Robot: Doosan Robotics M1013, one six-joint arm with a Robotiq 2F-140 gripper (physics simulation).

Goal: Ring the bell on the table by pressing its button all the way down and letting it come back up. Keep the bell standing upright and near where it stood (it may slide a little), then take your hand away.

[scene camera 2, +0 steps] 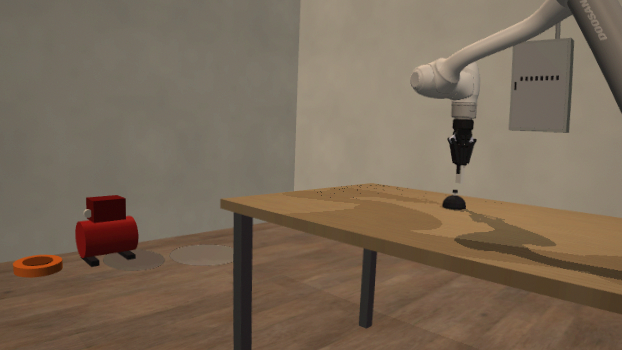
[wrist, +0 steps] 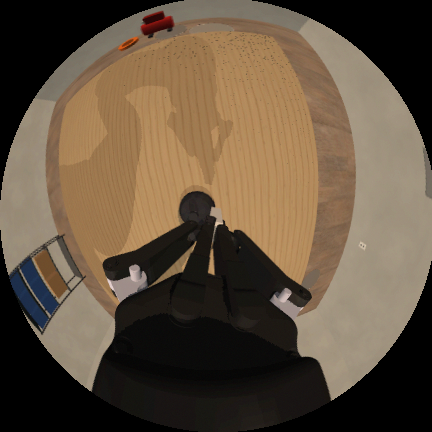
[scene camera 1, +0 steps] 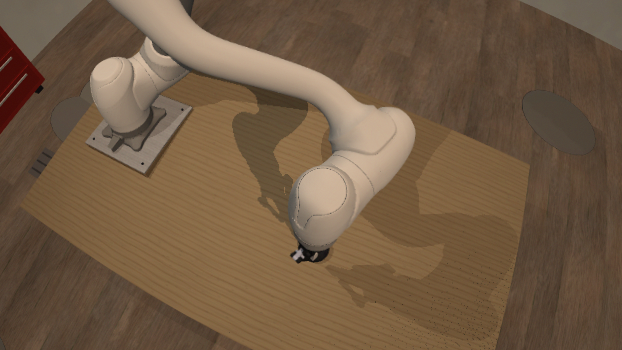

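Seen in the pictures: gripper, between the fingertips: (scene camera 2: 459,182) (wrist: 214,214) (scene camera 1: 311,255); arm's base, origin of its link: (scene camera 1: 134,124).
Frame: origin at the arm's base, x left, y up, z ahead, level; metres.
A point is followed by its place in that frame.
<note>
The black domed bell (scene camera 1: 324,254) {x -0.146, y 0.004, z 0.769 m} (scene camera 2: 454,203) {x -0.100, y -0.002, z 0.719 m} (wrist: 195,206) {x -0.139, y 0.020, z 0.750 m} stands upright on the wooden table (scene camera 1: 150,225) {x -0.279, y -0.024, z 0.252 m} (scene camera 2: 300,220) {x 0.444, y -0.029, z 0.945 m} (wrist: 270,150) {x -0.325, y -0.024, z 0.847 m}. Its small button (scene camera 2: 455,191) {x -0.127, y 0.037, z 0.731 m} is up, with a thin gap below its cap in scene camera 2. My gripper (scene camera 1: 314,256) {x -0.176, y 0.064, z 0.740 m} (scene camera 2: 458,178) {x -0.176, y 0.064, z 0.740 m} (wrist: 214,214) {x -0.176, y 0.064, z 0.740 m} is shut and empty, pointing down. Its pale fingertips hang a little above the button, slightly to its right in scene camera 2, and do not touch it. In the wrist view the fingertips overlap the bell's right edge. In scene camera 1 the arm and gripper hide much of the bell, including its button.
The arm's base plate (scene camera 1: 170,117) {x 0.076, y -0.005, z 0.112 m} is at the table's far left in scene camera 1. The arm (scene camera 1: 260,70) {x -0.053, y 0.559, z 0.585 m} (scene camera 2: 500,40) {x -0.012, y 0.537, z 0.559 m} reaches over the table. A red machine (scene camera 2: 106,235) (wrist: 157,24) and an orange ring (scene camera 2: 25,270) are on the floor, away from the table.
</note>
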